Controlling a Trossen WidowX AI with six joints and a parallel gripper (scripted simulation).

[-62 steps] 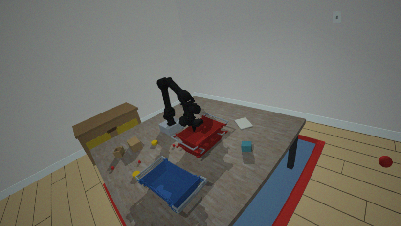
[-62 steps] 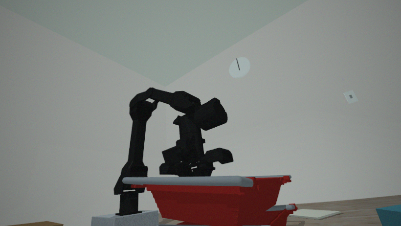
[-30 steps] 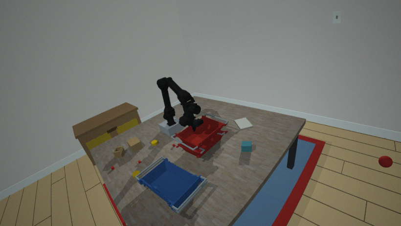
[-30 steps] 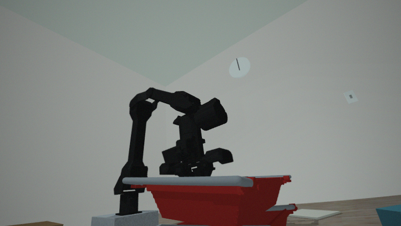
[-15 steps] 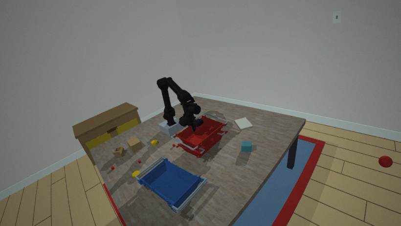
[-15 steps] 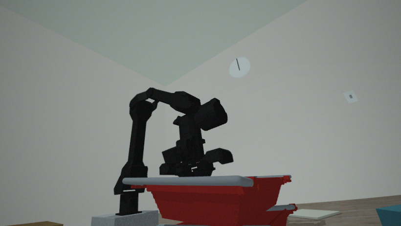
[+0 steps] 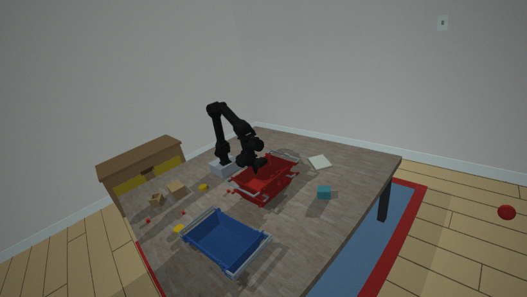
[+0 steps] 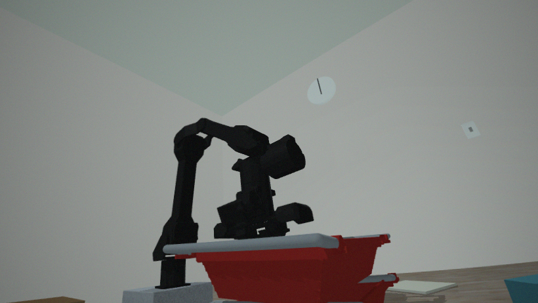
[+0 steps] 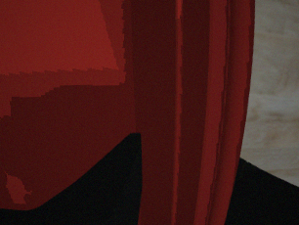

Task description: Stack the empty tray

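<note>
Now: gripper tip 8 cm short of the red tray, 3 cm below it and 2 cm to the right of it. Round my gripper tip: teal cube: 32 cm ahead, 18 cm to the left, 6 cm below; then white sheet: 40 cm to the left, 9 cm ahead, 8 cm below.
</note>
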